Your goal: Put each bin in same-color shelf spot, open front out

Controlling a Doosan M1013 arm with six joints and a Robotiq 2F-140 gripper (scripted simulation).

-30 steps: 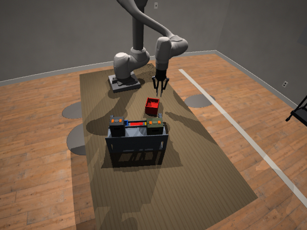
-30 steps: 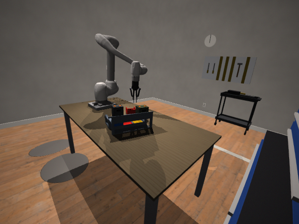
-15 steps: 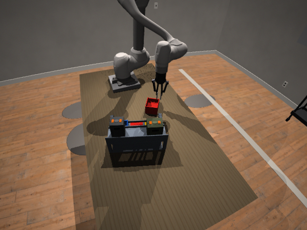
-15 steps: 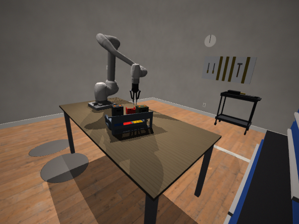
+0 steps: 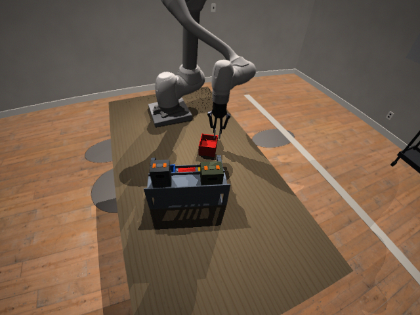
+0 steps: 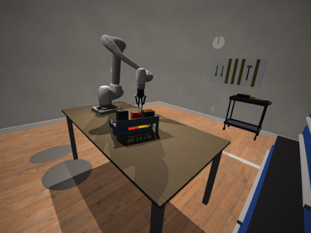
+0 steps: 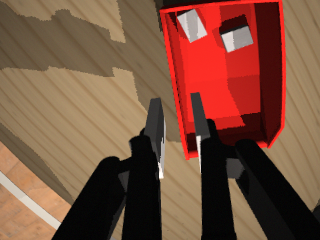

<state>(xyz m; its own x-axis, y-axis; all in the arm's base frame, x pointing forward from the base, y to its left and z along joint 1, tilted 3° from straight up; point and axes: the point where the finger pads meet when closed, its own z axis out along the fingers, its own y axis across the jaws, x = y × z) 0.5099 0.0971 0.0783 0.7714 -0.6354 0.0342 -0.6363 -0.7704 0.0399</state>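
My hand is 90 mm above the red bin, 30 mm to the left of it and 30 mm past it. Also, from my hand: green toolbox (280 mm ahead, 220 mm to the right, 30 mm above); dark box (420 mm to the right, 170 mm ahead, 40 mm above); blue bin (380 mm to the right, 90 mm ahead, 80 mm below).
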